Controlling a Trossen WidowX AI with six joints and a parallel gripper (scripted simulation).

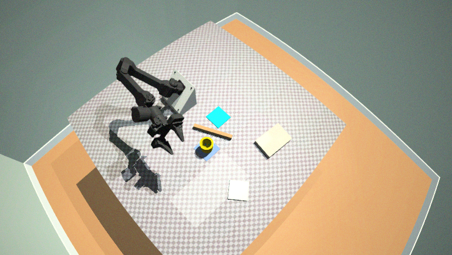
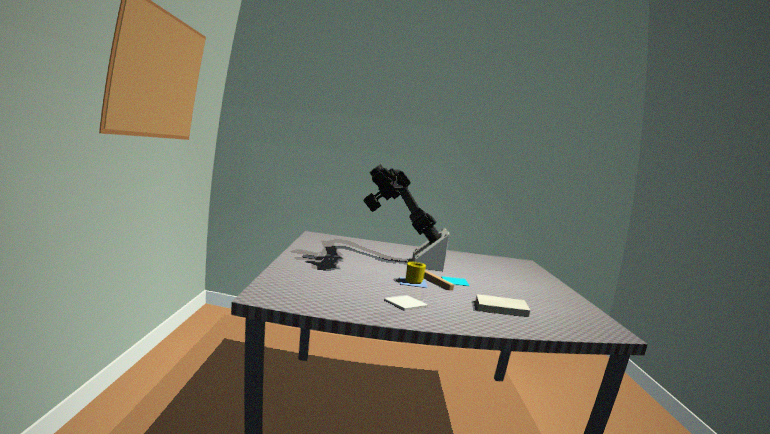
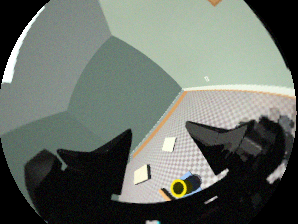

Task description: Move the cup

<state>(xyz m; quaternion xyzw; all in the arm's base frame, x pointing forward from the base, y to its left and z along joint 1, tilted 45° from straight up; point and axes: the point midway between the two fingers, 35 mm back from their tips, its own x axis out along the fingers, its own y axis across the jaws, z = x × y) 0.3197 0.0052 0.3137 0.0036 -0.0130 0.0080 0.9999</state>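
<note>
My gripper tip is 30 mm past the yellow cup, 150 mm to the right of it and 280 mm above it. From my gripper tip the other things lie so: light blue pad 30 mm behind, 150 mm to the left, 330 mm below; wooden bar 90 mm behind, 240 mm to the left, 320 mm below; thin white tile 250 mm ahead, 140 mm to the left, 310 mm below.
</note>
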